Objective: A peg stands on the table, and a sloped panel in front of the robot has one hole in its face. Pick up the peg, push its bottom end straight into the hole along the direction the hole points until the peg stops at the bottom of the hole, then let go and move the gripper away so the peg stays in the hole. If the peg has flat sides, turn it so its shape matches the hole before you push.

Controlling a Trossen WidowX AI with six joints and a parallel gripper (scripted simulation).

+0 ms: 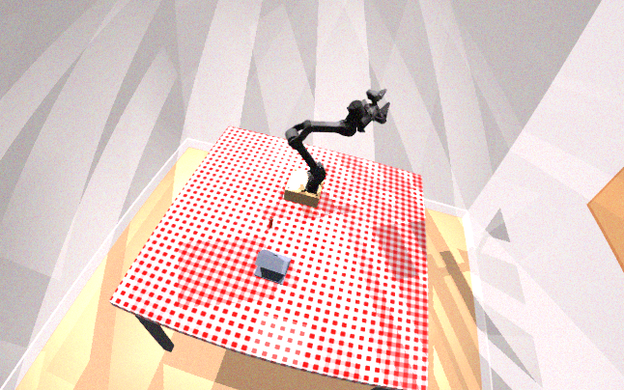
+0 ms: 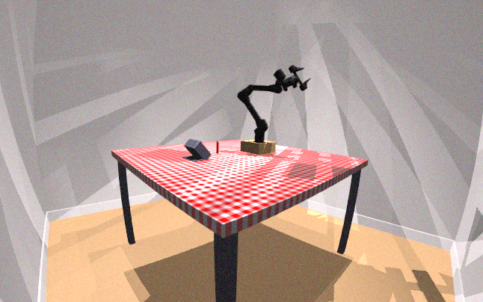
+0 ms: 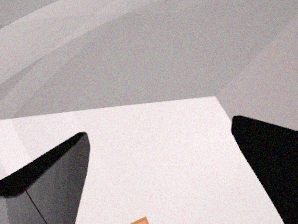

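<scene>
Right now my gripper tip is 47 cm short of the peg, 37 cm to the left of it and 51 cm above it. From my gripper tip the other things lie so: panel 67 cm ahead, 29 cm to the right, 52 cm below.
</scene>
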